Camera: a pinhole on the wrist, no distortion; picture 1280 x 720 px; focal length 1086.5 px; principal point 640.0 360.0 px. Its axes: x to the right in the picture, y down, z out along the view. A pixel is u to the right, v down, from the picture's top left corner.
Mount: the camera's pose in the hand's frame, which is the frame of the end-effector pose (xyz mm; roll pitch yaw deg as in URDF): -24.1 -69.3 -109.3 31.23 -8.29 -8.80
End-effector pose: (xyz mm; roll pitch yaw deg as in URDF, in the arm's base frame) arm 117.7 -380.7 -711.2 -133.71 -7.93 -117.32
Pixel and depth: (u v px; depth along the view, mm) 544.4 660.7 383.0
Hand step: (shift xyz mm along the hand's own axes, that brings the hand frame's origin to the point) -128.1 -162.4 264.3
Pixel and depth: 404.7 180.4 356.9
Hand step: -174.8 -284.3 151.3
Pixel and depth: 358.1 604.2 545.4
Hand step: -265.2 -212.0 394.7
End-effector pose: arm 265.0 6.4 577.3 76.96 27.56 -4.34
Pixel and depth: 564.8 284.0 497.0
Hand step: -159.7 -339.1 288.4
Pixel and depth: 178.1 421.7 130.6
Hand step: -104.2 -119.0 -3.0
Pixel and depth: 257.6 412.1 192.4
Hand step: -128.5 -146.1 48.5
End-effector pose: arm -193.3 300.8 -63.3 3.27 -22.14 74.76
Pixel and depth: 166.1 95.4 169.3
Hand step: -132.7 -177.0 2.2
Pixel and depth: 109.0 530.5 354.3
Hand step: -261.5 -170.3 194.1
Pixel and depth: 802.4 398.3 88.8
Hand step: -28.8 -112.5 -30.6
